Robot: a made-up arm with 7 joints.
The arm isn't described. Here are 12 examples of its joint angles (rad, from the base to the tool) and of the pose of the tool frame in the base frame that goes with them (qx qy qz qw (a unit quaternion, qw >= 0); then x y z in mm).
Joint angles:
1: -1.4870 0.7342 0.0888 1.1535 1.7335 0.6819 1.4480
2: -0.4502 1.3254 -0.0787 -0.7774 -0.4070 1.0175 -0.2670
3: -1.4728 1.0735 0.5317 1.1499 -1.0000 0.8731 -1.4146
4: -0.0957 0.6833 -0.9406 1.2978 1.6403 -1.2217 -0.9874
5: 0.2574 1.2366 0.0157 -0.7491 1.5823 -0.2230 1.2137
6: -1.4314 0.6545 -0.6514 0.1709 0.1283 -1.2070 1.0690
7: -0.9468 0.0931 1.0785 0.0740 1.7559 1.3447 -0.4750
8: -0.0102 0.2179 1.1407 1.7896 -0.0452 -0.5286 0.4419
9: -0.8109 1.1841 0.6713 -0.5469 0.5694 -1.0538 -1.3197
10: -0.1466 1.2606 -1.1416 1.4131 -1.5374 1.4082 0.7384
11: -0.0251 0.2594 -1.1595 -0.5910 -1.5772 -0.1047 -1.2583
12: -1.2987 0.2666 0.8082 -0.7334 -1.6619 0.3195 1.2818
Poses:
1: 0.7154 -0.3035 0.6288 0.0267 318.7 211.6 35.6
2: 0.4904 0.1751 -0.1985 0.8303 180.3 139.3 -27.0
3: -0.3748 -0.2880 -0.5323 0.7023 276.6 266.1 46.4
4: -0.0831 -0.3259 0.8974 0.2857 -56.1 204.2 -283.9
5: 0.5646 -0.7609 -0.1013 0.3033 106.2 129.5 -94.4
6: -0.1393 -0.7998 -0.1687 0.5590 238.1 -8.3 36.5
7: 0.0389 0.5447 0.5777 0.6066 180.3 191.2 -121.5
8: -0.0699 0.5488 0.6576 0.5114 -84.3 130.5 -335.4
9: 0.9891 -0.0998 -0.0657 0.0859 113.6 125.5 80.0
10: -0.2445 -0.8000 -0.5467 0.0372 -38.1 332.6 -134.5
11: -0.7370 -0.1623 -0.6314 0.1785 40.0 -64.7 -148.7
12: -0.6879 -0.2804 -0.0578 0.6670 149.7 115.5 83.8
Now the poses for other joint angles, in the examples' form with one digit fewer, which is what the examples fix.
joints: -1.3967 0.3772 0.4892 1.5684 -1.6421 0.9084 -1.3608
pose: -0.807 -0.246 -0.449 0.295 340 58 -103
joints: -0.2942 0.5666 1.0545 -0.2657 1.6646 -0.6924 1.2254
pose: 0.748 -0.521 0.362 0.192 136 238 -60
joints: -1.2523 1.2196 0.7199 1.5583 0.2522 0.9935 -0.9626
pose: -0.382 0.346 0.043 0.856 188 326 -60
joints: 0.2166 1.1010 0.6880 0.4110 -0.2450 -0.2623 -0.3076
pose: 0.429 0.106 0.131 0.887 96 332 -59
